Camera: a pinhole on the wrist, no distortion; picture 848 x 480 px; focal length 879.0 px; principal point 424.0 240.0 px. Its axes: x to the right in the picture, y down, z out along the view. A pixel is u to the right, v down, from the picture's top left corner.
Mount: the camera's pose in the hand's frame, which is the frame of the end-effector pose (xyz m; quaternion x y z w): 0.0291 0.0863 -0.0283 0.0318 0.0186 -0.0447 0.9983
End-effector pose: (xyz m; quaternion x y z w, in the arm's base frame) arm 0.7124 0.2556 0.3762 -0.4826 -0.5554 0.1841 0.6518
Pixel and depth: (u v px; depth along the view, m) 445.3 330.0 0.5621
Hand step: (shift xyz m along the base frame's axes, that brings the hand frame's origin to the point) -0.4302 0.3287 -0.0956
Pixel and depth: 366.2 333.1 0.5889
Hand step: -0.4702 0.3052 -0.1321
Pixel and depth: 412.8 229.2 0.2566
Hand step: -0.1746 0.1544 -0.0557
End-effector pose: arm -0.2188 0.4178 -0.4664 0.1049 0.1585 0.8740 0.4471
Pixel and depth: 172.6 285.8 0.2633
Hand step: 0.0311 -0.0345 0.2526
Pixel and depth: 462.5 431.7 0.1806
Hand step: -0.0615 0.0042 0.1867
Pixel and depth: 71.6 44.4 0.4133
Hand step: 0.2133 -0.0258 0.3451
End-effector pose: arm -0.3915 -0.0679 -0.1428 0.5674 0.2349 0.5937 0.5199
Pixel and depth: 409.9 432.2 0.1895
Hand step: 0.1162 -0.0590 0.1560
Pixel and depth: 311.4 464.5 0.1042
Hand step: 0.0379 -0.0423 0.1216
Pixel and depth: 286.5 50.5 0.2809
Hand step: 0.2234 -0.0911 0.0670
